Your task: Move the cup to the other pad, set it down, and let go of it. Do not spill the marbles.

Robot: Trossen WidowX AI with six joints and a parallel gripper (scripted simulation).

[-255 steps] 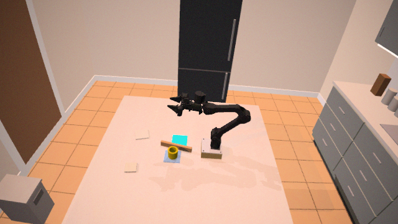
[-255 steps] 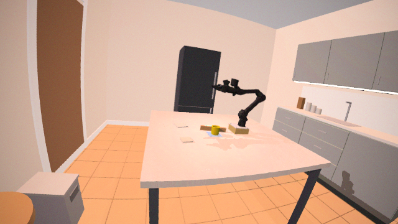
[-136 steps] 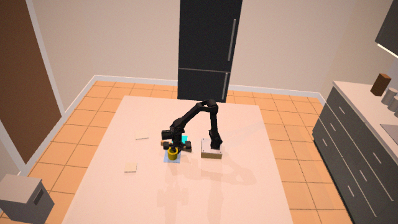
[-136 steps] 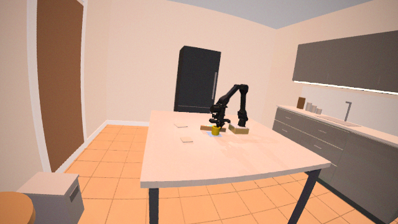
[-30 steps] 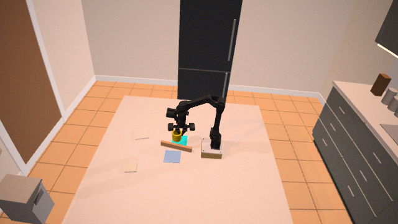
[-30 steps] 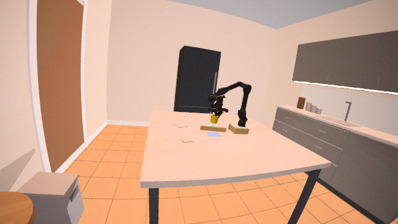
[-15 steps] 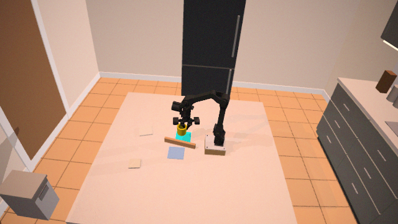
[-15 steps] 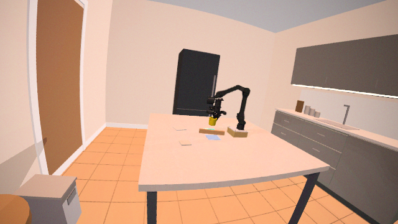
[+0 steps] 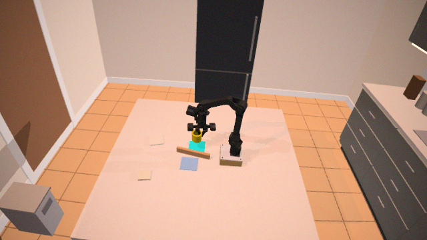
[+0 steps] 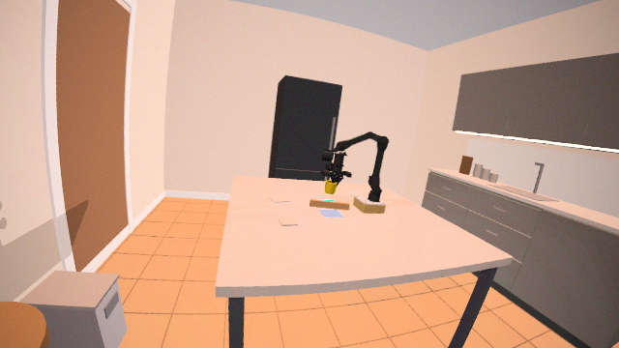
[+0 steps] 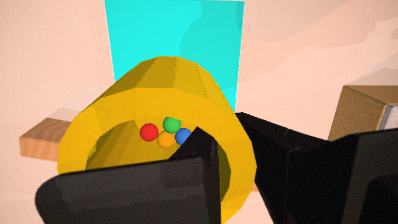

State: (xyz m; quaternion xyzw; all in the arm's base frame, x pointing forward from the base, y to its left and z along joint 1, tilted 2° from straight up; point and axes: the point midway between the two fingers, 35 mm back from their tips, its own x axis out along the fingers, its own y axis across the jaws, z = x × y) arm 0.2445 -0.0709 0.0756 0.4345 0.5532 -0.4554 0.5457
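My gripper tip is 11 cm above the cyan pad and 3 cm short of it. Round my gripper tip: orange marble 3 cm ahead, 2 cm to the left, 2 cm below; yellow cup 2 cm ahead, 1 cm to the left; wooden bar 10 cm below, 8 cm to the left, 4 cm ahead.
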